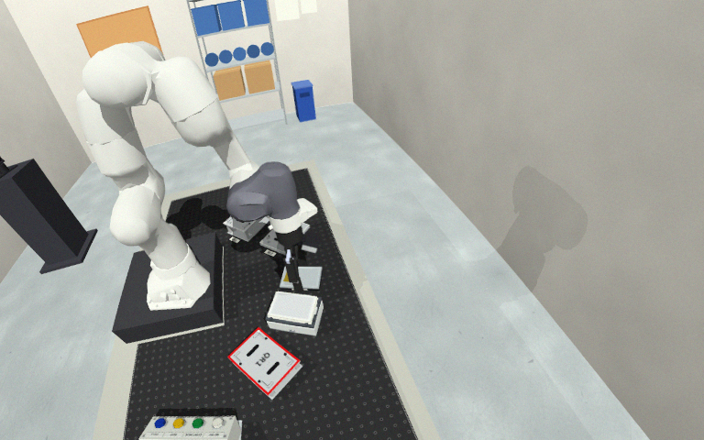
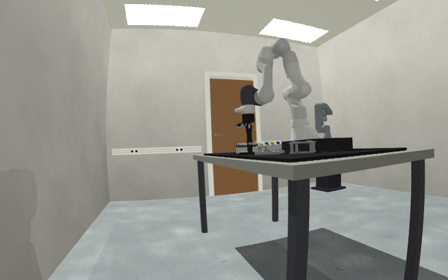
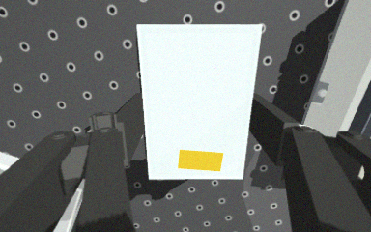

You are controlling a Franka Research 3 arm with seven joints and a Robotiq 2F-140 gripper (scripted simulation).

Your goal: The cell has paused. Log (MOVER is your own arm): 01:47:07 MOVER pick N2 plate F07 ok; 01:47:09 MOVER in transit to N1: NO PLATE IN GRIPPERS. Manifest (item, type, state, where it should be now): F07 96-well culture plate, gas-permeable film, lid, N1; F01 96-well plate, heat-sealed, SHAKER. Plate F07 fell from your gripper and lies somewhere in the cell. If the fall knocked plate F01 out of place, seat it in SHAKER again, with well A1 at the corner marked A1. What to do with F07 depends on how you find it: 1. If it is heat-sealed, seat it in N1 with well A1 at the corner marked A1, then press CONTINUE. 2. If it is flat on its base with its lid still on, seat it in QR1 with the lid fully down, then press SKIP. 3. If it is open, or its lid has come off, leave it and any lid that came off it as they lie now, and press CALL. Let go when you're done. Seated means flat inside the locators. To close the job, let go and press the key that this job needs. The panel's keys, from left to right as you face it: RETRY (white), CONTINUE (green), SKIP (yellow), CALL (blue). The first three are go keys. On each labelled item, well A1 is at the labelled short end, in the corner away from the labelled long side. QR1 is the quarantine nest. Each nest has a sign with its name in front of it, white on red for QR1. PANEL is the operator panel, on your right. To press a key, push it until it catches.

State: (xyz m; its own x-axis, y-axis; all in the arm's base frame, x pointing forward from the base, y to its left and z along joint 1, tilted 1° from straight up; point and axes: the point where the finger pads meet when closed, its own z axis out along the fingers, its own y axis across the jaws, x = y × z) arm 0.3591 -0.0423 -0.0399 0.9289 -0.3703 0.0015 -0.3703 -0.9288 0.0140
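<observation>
Right now the pale flat rectangular piece is 1 cm below my hand. From my hand the other things lie so: white 96-well plate: 14 cm to the right, 5 cm behind, 3 cm above; then white retry key: 41 cm to the right, 29 cm behind, 4 cm above; then green continue key: 40 cm to the right, 33 cm behind, 4 cm above.
</observation>
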